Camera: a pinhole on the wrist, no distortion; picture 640 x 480 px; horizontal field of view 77.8 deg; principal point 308.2 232.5 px. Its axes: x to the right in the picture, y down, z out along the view. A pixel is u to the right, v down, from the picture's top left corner.
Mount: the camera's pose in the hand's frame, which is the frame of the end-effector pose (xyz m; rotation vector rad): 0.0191 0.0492 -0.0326 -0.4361 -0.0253 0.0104
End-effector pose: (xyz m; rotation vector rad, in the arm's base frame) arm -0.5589 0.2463 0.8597 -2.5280 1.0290 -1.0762
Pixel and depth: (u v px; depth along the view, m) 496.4 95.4 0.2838
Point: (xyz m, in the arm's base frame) -0.3423 0.0665 0.7136
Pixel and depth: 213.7 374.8 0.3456
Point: -0.5968 0.0530 0.5257
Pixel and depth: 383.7 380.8 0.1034
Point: -0.5768 0.1244 0.7919
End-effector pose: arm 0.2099 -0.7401 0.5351 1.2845 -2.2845 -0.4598
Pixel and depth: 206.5 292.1 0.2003
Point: 0.0394 -0.6191 0.4946
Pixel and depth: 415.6 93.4 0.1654
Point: 0.0569 -0.7496 0.4646
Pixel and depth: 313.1 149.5 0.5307
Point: -0.1913 -0.6353 0.2136
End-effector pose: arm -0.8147 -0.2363 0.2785 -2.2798 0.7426 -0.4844
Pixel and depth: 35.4 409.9 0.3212
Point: -0.9926 -0.1978 -0.1032
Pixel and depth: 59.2 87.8 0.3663
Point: -0.8305 0.0259 -0.0511
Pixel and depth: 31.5 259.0 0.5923
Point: -1.0032 0.0567 -0.3407
